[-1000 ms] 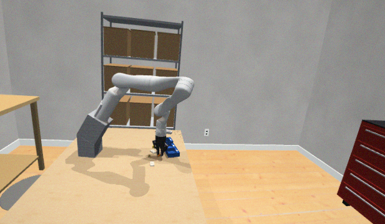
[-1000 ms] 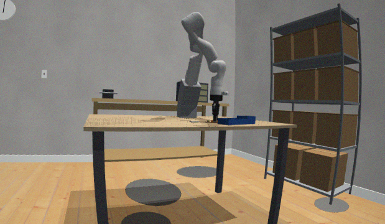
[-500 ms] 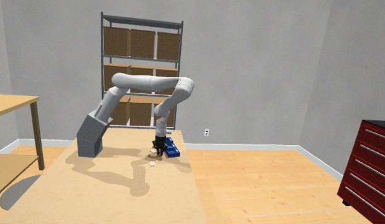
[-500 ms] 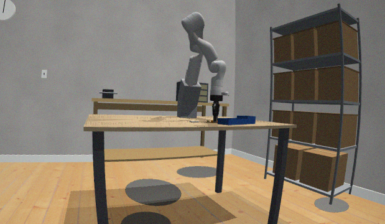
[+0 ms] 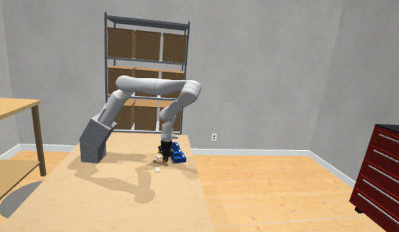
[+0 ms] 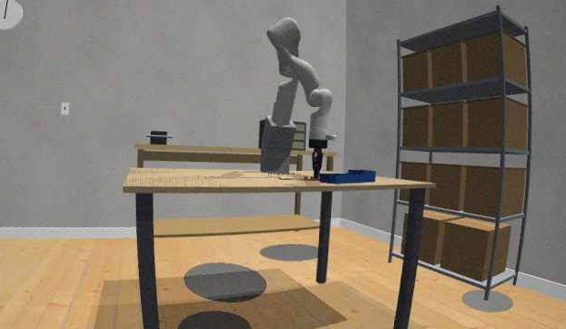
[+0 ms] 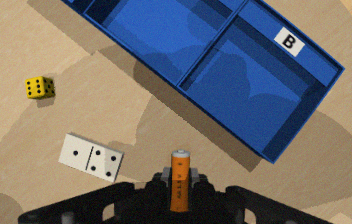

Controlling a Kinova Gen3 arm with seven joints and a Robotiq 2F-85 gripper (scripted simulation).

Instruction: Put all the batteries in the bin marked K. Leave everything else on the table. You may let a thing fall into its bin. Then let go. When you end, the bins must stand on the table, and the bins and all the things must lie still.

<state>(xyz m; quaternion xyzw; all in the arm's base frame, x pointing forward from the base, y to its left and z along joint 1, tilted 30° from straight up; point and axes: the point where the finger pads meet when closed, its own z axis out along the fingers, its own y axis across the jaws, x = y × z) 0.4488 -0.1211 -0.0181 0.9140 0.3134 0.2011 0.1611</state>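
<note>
The blue bin lies 100 mm ahead of my hand and 90 mm to the left of it. The rest, counted from my hand: orange battery: 20 mm below; then round black-and-yellow thing: 70 mm behind, 20 mm below, 10 mm to the left; then yellow die: 140 mm to the left, 10 mm below, 10 mm behind.
</note>
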